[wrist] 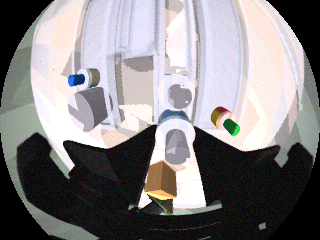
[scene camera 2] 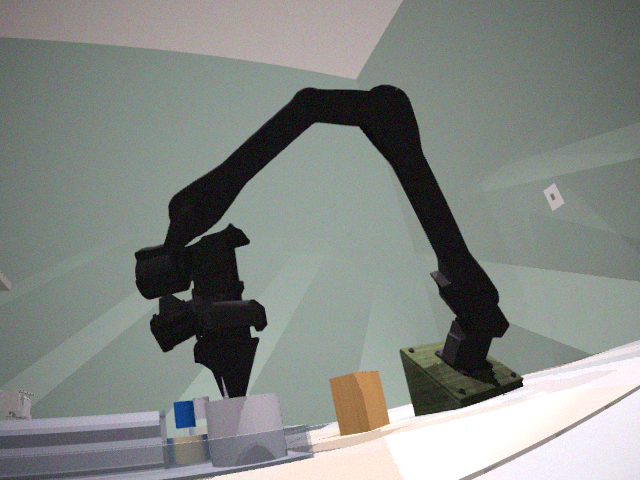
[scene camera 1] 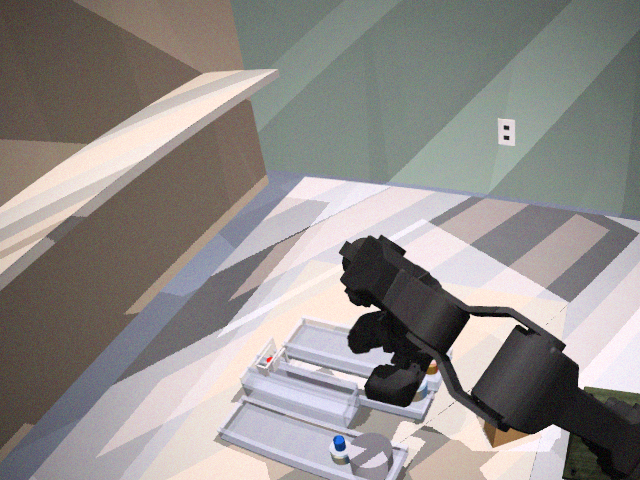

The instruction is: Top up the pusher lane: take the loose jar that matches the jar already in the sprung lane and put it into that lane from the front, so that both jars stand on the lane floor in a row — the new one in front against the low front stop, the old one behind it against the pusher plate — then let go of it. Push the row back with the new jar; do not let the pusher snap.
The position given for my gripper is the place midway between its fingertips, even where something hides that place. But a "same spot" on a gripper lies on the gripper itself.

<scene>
My gripper shows in the wrist view, in scene camera 2 and in scene camera 1 [415, 386]. One and the same spot on my gripper: [scene camera 2: 229, 355] is [wrist: 135, 176].
</scene>
